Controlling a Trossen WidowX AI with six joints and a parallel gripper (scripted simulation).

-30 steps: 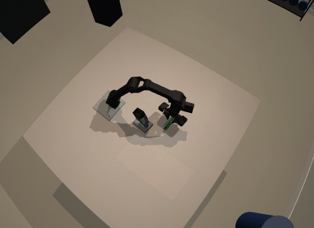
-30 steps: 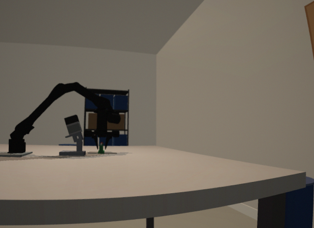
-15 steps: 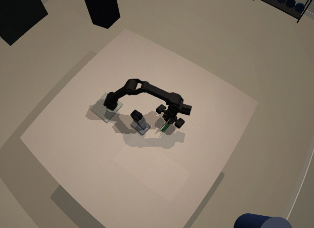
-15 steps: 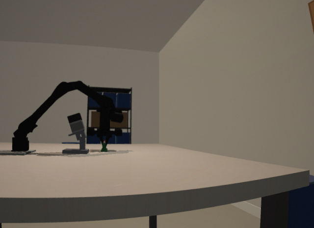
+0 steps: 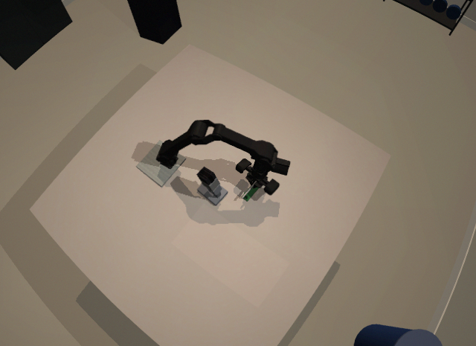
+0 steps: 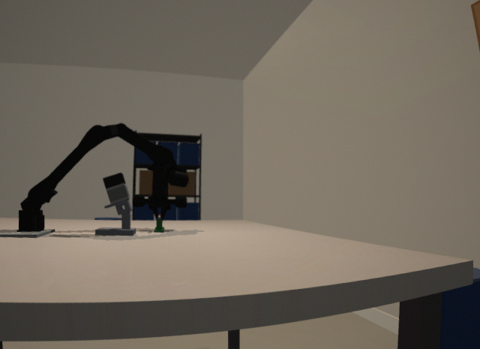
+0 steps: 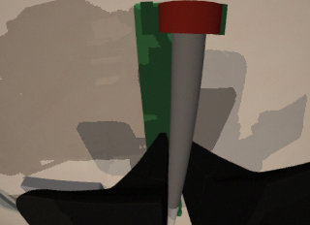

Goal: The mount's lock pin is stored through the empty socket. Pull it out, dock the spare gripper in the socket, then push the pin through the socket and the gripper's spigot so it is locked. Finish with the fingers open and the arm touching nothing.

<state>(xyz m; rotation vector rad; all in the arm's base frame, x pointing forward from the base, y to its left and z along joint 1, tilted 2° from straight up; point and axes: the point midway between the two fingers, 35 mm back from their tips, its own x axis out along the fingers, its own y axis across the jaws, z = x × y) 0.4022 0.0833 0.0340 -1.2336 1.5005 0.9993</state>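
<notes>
Right now my gripper tip is 10 mm to the right of the green cradle and 10 mm below it. Round my gripper tip: spare gripper 140 mm behind, 100 mm to the right, 110 mm above; then grey mount 140 mm behind, 100 mm to the right, 40 mm above.
</notes>
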